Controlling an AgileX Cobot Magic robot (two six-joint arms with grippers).
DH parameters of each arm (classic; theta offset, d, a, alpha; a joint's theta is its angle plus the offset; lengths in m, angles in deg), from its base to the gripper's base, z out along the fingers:
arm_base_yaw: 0 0.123 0 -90
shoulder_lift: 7.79 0 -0.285 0
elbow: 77.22 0 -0.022 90
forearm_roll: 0 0.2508 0 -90
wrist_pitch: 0 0 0.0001 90
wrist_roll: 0 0.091 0 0
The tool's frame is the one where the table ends.
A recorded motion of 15 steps. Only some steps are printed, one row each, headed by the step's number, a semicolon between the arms.
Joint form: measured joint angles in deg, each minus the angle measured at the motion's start. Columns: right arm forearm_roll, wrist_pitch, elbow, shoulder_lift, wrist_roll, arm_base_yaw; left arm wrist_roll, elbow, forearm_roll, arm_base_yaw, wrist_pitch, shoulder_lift.
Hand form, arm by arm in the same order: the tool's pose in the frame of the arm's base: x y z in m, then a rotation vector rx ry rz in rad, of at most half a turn. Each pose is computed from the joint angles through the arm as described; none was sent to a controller.
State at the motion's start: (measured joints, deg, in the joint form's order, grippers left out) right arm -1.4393 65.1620 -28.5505 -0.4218 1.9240 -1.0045; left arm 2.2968 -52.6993 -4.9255 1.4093 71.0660 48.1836
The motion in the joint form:
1: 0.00 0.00 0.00 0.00 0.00 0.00; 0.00 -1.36 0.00 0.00 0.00 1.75
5: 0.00 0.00 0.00 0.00 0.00 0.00; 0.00 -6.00 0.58 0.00 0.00 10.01
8: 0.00 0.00 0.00 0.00 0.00 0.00; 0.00 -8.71 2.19 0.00 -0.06 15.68
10: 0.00 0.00 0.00 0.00 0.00 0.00; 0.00 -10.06 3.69 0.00 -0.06 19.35
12: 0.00 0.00 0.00 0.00 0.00 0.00; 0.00 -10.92 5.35 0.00 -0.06 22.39
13: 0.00 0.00 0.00 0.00 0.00 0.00; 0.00 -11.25 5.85 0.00 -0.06 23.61
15: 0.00 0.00 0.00 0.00 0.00 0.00; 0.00 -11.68 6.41 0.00 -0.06 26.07
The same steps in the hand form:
1: -0.0092 -0.0019 0.2707 0.0565 2.1144 -0.0208; 0.1347 -0.0041 0.3454 0.0105 2.6482 -0.0955
5: -0.0092 -0.0019 0.2707 0.0565 2.1144 -0.0208; 0.1692 -0.0024 0.3466 0.0087 2.7119 -0.0855
8: -0.0092 -0.0019 0.2707 0.0565 2.1144 -0.0208; 0.1932 0.0006 0.3420 0.0118 2.7641 -0.0495
10: -0.0092 -0.0019 0.2707 0.0565 2.1144 -0.0208; 0.2083 0.0033 0.3357 0.0167 2.8057 -0.0149
12: -0.0092 -0.0019 0.2707 0.0565 2.1144 -0.0208; 0.2204 0.0061 0.3285 0.0240 2.8446 0.0242
13: -0.0092 -0.0019 0.2707 0.0565 2.1144 -0.0208; 0.2252 0.0069 0.3254 0.0266 2.8602 0.0360
15: -0.0092 -0.0019 0.2707 0.0565 2.1144 -0.0208; 0.2343 0.0080 0.3176 0.0302 2.8957 0.0486

